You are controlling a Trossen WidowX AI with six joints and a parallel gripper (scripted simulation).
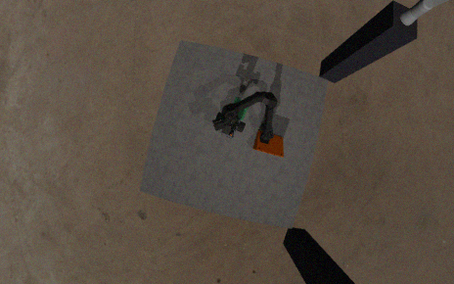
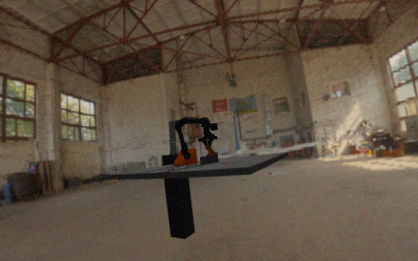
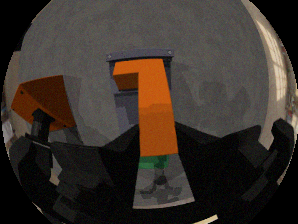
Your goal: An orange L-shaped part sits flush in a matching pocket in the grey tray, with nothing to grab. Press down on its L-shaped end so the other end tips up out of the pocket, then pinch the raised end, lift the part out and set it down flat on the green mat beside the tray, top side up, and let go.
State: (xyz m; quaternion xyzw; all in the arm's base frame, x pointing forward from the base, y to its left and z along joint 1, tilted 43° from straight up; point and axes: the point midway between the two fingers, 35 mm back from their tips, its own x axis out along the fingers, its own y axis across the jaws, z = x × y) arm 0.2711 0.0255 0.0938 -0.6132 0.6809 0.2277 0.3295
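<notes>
My gripper tip is now 15 cm above the green mat, 14 cm to the left of it and 4 cm past it. Round my gripper tip: orange L-shaped part (3 cm to the left, 3 cm below, 1 cm behind).
</notes>
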